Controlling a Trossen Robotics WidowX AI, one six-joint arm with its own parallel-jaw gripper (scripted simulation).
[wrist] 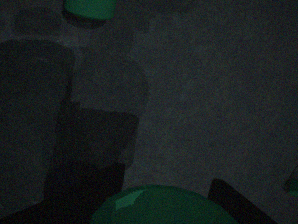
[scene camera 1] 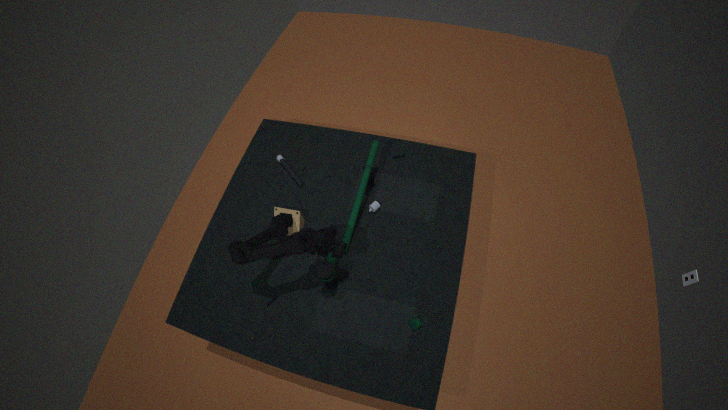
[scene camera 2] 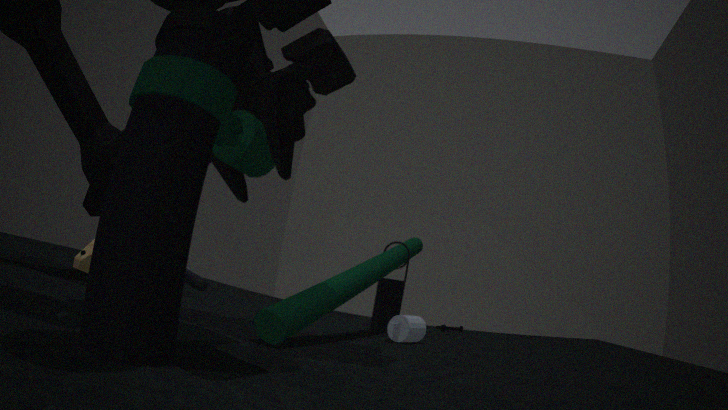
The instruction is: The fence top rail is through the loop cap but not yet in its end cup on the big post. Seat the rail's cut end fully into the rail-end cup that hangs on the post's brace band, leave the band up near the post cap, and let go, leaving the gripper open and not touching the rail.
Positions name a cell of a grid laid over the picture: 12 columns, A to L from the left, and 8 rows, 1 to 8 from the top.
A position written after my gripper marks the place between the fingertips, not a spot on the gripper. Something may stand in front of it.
I see my gripper (scene camera 2: E4) and a green top rail (scene camera 2: E7).
The green top rail also shows in scene camera 1 (scene camera 1: G3). My gripper shows as well in the wrist view (wrist: G7).
